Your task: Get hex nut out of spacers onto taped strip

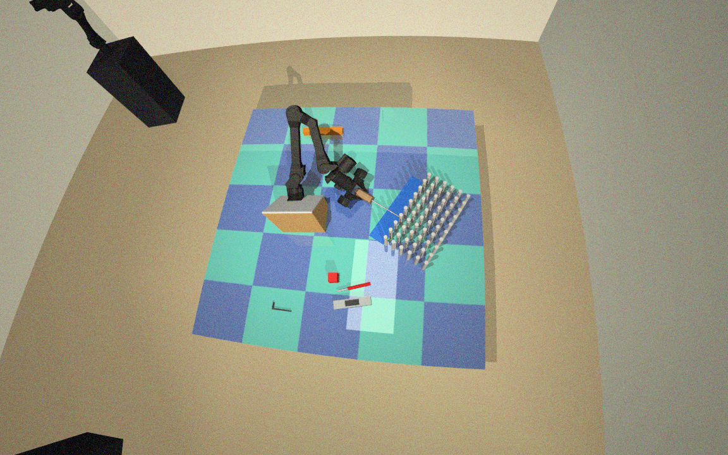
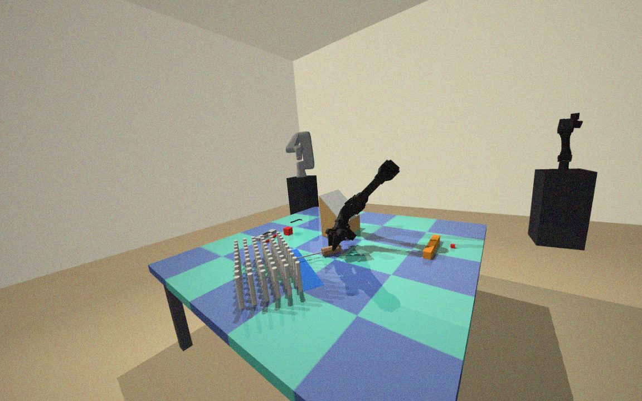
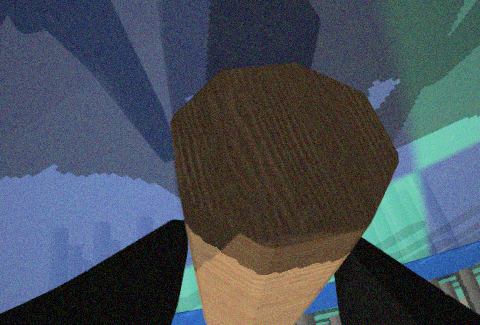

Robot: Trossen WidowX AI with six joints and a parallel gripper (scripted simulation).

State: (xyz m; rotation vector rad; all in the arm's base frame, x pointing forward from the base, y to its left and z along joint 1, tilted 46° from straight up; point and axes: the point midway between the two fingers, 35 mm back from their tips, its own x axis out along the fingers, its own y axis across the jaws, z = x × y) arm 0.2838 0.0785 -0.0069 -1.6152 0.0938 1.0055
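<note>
Now: the wooden-handled pick 80 mm ahead of my gripper tip and 60 mm to the right of it. Also, from my gripper tip: orange block (220 mm behind, 410 mm to the left); blue taped strip (160 mm ahead, 70 mm to the right, 20 mm below); red-handled tool (80 mm behind, 430 mm to the right, 10 mm below).
</note>
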